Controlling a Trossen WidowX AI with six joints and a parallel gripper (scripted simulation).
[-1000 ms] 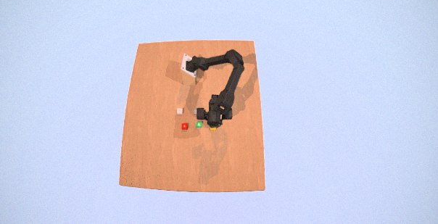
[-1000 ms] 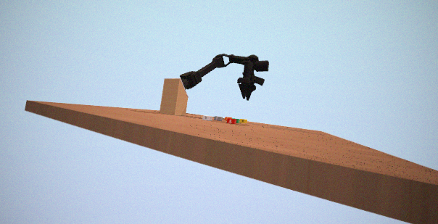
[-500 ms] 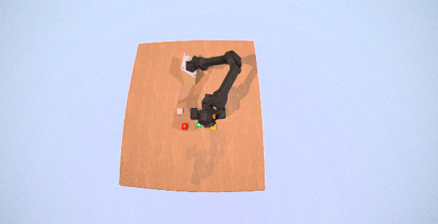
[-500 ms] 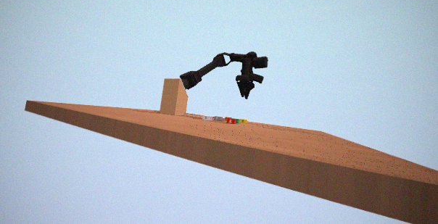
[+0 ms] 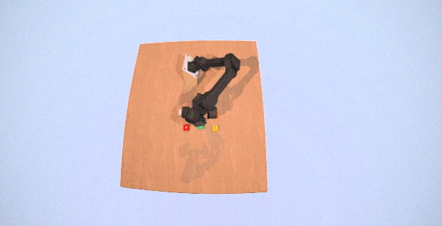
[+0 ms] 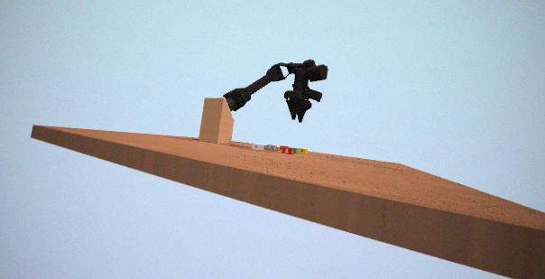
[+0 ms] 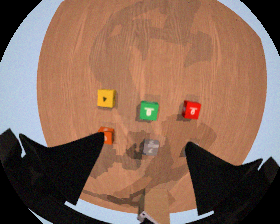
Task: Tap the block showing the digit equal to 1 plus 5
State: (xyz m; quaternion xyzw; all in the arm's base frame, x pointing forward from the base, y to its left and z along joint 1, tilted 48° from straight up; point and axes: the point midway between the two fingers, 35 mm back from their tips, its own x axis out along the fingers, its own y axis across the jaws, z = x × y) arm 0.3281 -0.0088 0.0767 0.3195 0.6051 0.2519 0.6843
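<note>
The green block is 120 mm below my gripper tip. Also, from my gripper tip: grey block (120 mm below, 90 mm behind, 20 mm to the right); yellow block (120 mm below, 80 mm to the left, 20 mm ahead); red block (120 mm below, 90 mm to the right, 10 mm ahead).
</note>
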